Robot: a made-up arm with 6 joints.
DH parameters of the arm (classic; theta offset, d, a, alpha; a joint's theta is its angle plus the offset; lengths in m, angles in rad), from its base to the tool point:
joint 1: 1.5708 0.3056 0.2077 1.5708
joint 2: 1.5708 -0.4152 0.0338 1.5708
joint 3: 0 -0.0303 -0.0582 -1.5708
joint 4: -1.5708 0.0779 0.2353 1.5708
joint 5: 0 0.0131 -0.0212 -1.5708
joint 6: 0 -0.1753 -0.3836 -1.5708
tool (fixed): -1.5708 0.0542 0 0
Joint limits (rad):
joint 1: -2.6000..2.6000
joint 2: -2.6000..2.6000
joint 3: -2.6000..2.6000
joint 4: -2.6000..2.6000
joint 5: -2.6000..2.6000
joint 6: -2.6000..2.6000
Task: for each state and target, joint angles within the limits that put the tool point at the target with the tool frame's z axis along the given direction. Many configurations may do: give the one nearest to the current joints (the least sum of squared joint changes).
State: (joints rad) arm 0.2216 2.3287 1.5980 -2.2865 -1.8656 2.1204
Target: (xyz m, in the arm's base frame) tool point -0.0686 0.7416 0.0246 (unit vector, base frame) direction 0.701 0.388 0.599
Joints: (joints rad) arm -0.6703 2.6000 1.5746 -1.6862 -1.2750 1.9375
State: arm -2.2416 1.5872 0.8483 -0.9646 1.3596 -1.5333
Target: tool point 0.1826 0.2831 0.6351 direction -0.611 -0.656 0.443
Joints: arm -2.6000 1.8144 0.5127 -0.1409 1.2079 -1.3985
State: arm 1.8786 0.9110 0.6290 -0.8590 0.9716 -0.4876
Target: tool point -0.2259 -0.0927 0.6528 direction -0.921 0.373 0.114
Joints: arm 1.5500 1.1028 1.3728 0.0476 1.0041 -1.4011
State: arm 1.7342 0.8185 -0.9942 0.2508 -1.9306 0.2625
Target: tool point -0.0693 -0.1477 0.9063 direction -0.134 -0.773 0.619
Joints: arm 1.6522 0.8381 -1.6620 -0.1657 -2.5134 0.6092
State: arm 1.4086 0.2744 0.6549 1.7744 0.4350 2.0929
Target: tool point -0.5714 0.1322 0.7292 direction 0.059 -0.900 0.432
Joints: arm 0.7011 0.7616 1.3796 1.1025 1.1219 1.5356
